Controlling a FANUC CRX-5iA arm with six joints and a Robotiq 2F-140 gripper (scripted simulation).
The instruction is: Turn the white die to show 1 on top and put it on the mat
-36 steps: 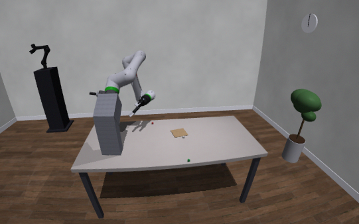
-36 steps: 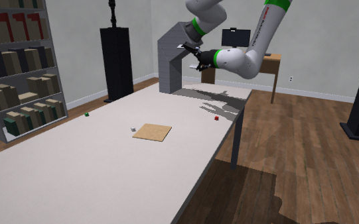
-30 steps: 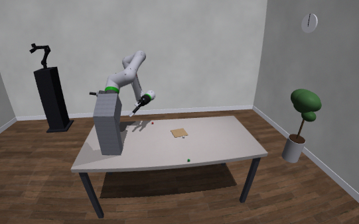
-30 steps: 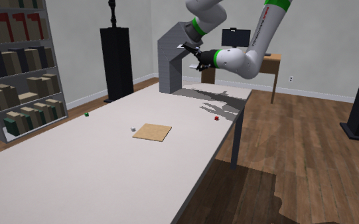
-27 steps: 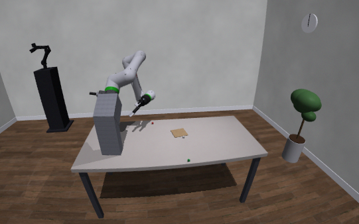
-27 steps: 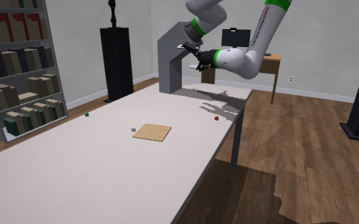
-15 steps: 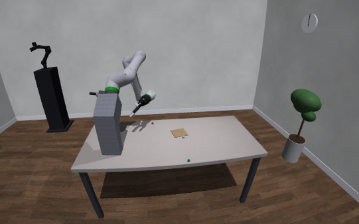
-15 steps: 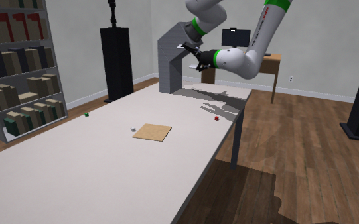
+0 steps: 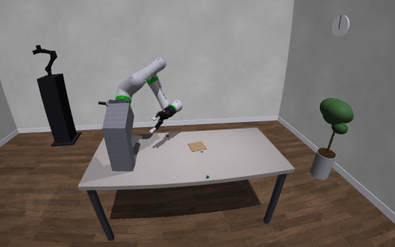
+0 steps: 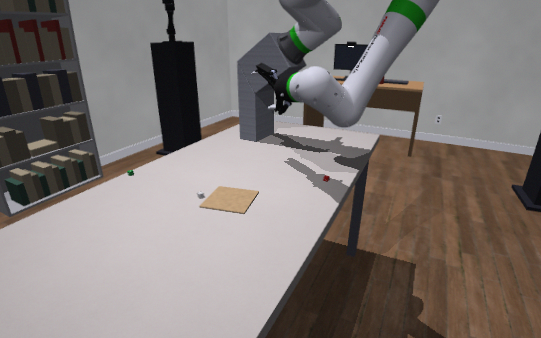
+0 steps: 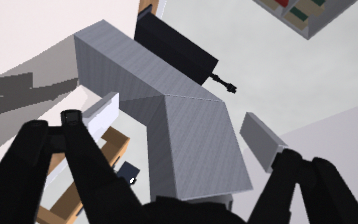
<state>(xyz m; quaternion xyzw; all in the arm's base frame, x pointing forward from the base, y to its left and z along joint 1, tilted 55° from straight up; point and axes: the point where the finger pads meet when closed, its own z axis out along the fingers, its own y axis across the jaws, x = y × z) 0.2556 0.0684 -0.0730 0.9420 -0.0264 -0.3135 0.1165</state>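
Now: the green die 37 cm to the right of my hand, 37 cm ahead of it and 27 cm below it. Round my hand: white die 41 cm ahead, 27 cm below, 3 cm to the right; then red die 30 cm to the left, 27 cm below, 14 cm ahead; then tan mat 39 cm ahead, 27 cm below, 6 cm to the left.
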